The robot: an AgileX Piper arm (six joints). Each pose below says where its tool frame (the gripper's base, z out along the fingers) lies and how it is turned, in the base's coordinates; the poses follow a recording.
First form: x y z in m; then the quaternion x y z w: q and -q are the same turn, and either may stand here.
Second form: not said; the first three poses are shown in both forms.
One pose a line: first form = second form
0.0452 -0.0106 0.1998 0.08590 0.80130 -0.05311 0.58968 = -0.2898 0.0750 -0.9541 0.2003 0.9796 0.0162 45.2 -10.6 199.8
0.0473 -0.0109 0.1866 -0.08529 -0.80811 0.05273 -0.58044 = -0.3116 0.0766 -0.9471 0.1991 0.9799 0.0138 47.3 -10.9 186.6
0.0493 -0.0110 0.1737 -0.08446 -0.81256 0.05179 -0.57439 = -0.3259 0.0778 -0.9422 0.1968 0.9804 0.0129 49.3 -11.0 173.7
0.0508 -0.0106 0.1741 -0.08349 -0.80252 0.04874 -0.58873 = -0.2928 0.0766 -0.9531 0.1914 0.9813 0.0201 50.8 -10.6 174.1
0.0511 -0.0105 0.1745 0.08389 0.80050 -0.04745 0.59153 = -0.2861 0.0782 -0.9550 0.1904 0.9814 0.0233 51.1 -10.5 174.5
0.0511 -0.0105 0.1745 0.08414 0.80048 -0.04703 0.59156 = -0.2860 0.0791 -0.9550 0.1903 0.9814 0.0243 51.1 -10.5 174.5
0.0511 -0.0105 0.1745 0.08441 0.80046 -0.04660 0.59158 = -0.2858 0.0800 -0.9549 0.1903 0.9814 0.0253 51.1 -10.5 174.5
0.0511 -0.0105 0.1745 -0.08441 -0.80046 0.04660 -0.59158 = -0.2858 0.0800 -0.9549 0.1903 0.9814 0.0253 51.1 -10.5 174.5
